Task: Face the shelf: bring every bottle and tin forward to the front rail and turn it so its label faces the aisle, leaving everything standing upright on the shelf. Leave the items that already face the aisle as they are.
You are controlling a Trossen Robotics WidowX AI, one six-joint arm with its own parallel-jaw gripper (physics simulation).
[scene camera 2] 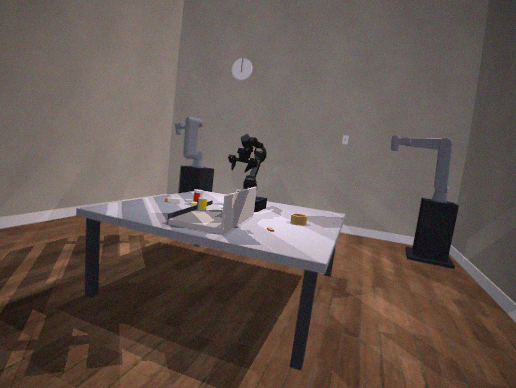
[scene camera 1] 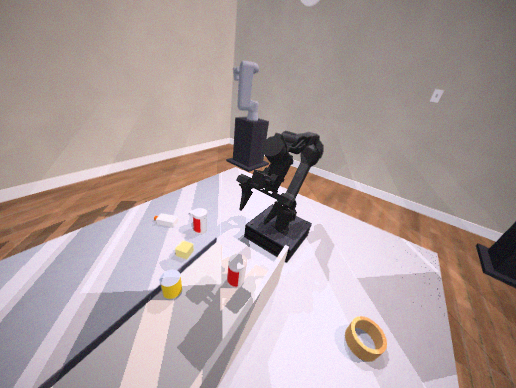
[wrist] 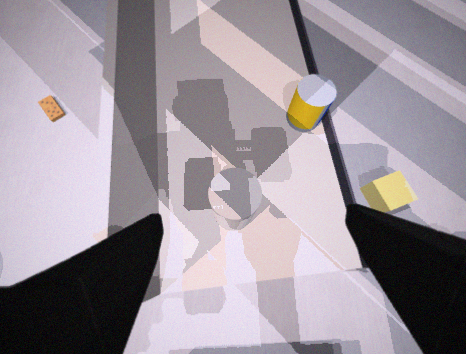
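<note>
The shelf floor lies between a dark front rail and a pale back panel. A white tin with a red patch stands upright on the shelf, back from the rail; its red patch does not show in the wrist view. A yellow tin stands upright at the rail, blue on its rail side. Another red-and-white tin stands beyond the rail, off the shelf. My gripper is open and empty, above the table near the arm's base.
A yellow block and a white bottle with an orange cap, lying down, are beyond the rail. A wooden ring and a small orange piece lie behind the back panel.
</note>
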